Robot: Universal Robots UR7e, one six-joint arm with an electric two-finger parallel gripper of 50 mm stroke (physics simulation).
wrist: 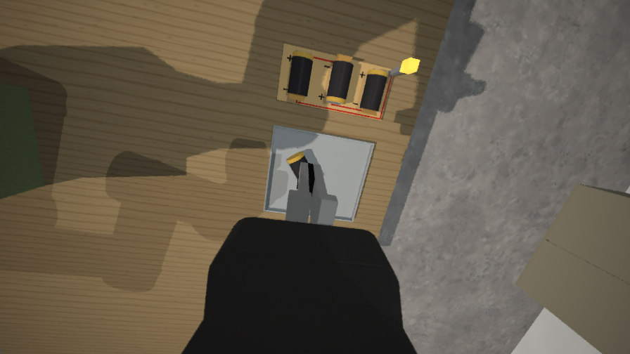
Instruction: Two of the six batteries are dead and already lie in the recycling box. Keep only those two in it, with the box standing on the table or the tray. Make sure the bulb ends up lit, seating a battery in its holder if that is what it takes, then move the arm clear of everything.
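Observation:
The battery holder [319, 90] lies on the wooden table with three black batteries in it: a left battery [300, 75], a middle battery [340, 81] and a right battery [374, 91]. Their gold ends point up, down and up in the view. The bulb [410, 65] at the holder's right corner is bright yellow and lit. Another battery [295, 165] lies in the light grey tray [342, 170], partly hidden by the fingers. My gripper [308, 176] is shut and empty, above the tray in the view. The two dead batteries in the recycling box do not show recognisably.
Part of a dark green object [17, 140] shows at the left edge; I cannot tell what it is. The table's edge runs down right of the holder and tray, with grey floor [500, 150] beyond. A tan box-like object [580, 240] stands at the lower right.

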